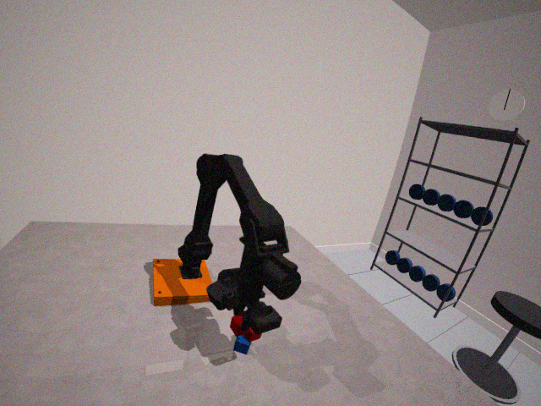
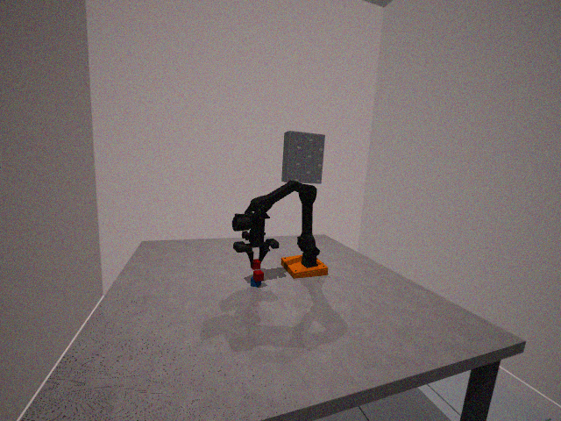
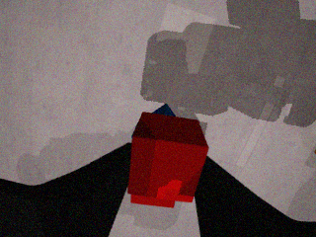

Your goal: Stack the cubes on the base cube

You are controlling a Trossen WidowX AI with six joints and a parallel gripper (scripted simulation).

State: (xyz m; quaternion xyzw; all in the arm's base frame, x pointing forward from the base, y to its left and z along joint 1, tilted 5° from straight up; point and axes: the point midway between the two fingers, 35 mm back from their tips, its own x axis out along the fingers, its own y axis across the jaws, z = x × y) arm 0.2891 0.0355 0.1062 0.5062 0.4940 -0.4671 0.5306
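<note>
Now: the blue cube 2 cm to the left of my gripper tip and 7 cm below it.
</note>
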